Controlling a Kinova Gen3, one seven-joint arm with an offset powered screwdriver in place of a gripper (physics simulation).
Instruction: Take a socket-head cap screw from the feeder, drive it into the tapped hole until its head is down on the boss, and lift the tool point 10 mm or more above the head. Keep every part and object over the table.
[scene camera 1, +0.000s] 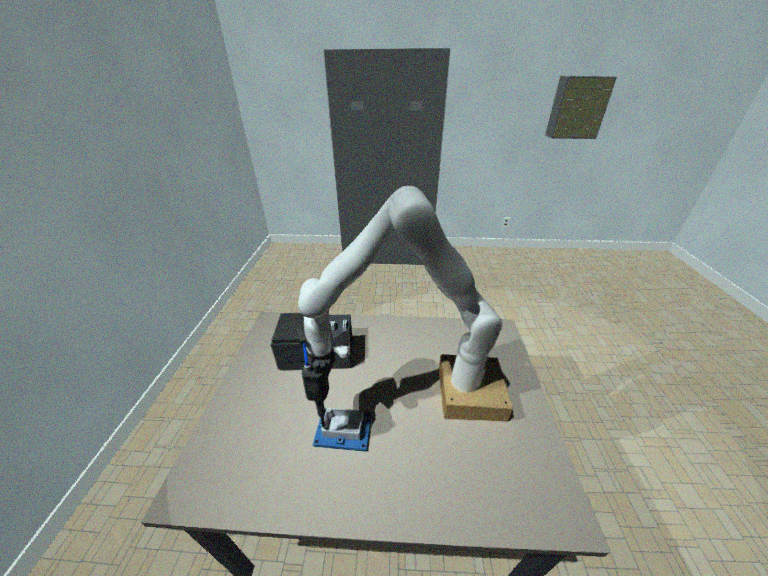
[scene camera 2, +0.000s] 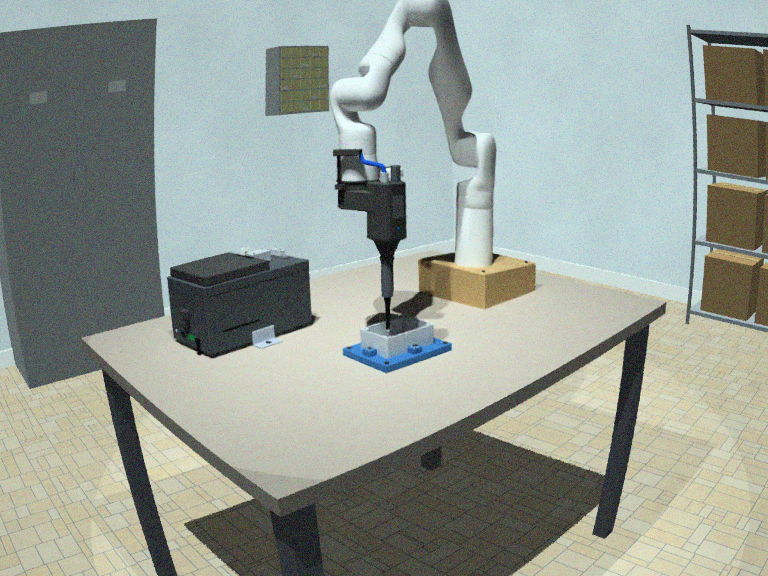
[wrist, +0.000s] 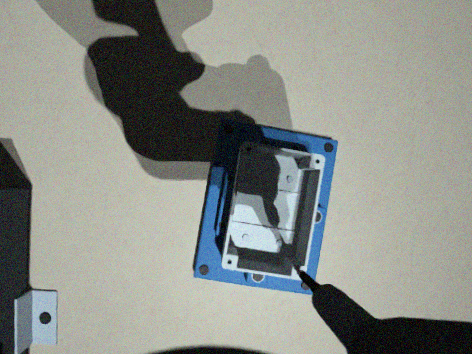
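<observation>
My screwdriver (scene camera 1: 322, 422) (scene camera 2: 388, 327) (wrist: 296, 266) points down, its thin tip at one corner of the light grey open-topped housing (scene camera 1: 341, 434) (scene camera 2: 397, 342) (wrist: 228, 266). In the wrist view the tip overlaps the inner edge of the lower right corner boss. That corner's hole, and any screw at the tip, cannot be made out. Dark holes show in the other three corner bosses. The housing sits on a blue fixture plate (scene camera 1: 353, 445) (scene camera 2: 403, 361) (wrist: 207, 240). The black feeder (scene camera 1: 288, 352) (scene camera 2: 248, 316) (wrist: 15, 240) stands apart from it.
A small metal bracket (scene camera 2: 265, 336) (wrist: 45, 300) is at the feeder's foot. The arm's base stands on a wooden block (scene camera 1: 476, 410) (scene camera 2: 452, 286). The table (scene camera 1: 372, 496) (scene camera 2: 310, 421) carries them. A shelf rack (scene camera 2: 691, 186) stands beyond the table.
</observation>
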